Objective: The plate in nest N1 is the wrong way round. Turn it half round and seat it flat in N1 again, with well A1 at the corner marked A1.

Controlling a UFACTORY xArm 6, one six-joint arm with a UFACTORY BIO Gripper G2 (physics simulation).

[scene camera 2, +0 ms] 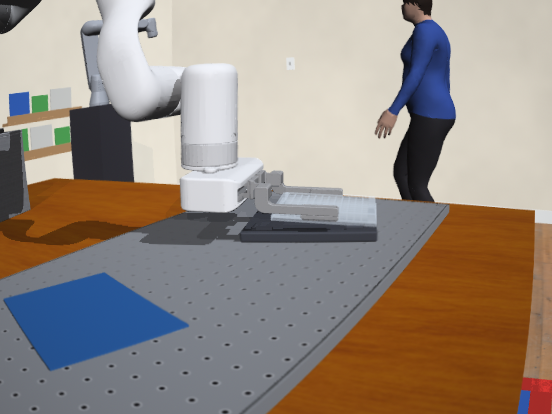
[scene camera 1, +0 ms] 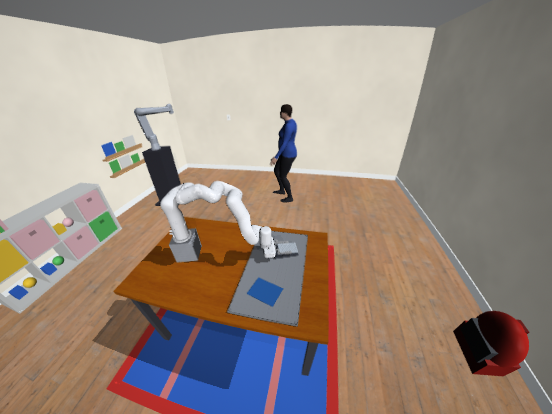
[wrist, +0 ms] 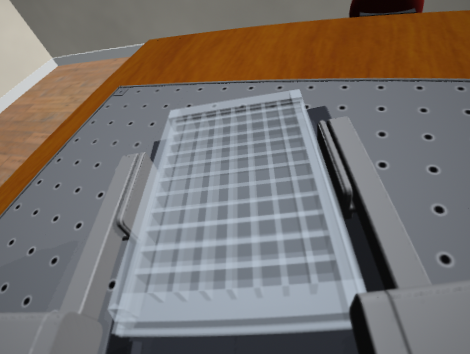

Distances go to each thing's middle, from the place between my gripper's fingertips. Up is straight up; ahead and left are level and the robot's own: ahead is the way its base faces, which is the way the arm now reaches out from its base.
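There is a flat blue square point(scene camera 2: 71, 322) that sits 34 cm to the right of my hand, 13 cm behind it and 3 cm below it. As for the clear well plate point(scene camera 2: 353, 210), that is 2 cm behind my hand.
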